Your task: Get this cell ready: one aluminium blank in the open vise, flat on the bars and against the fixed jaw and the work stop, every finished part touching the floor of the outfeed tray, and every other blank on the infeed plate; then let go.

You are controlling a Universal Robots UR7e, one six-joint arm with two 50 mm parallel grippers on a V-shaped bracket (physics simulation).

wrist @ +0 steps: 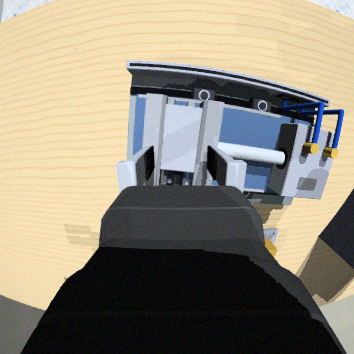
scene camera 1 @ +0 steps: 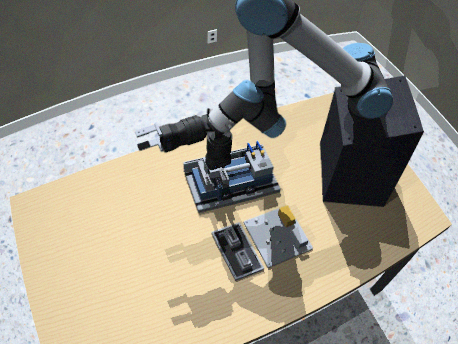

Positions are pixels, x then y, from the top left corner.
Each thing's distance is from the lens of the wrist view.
vise (wrist: 241,127): 0.22 m
cylinder block (wrist: 283,181): 0.23 m
moving jaw (wrist: 211,115): 0.18 m
fixed jaw (wrist: 155,103): 0.17 m
The marked spots on the vise and the fixed jaw are 0.11 m apart.
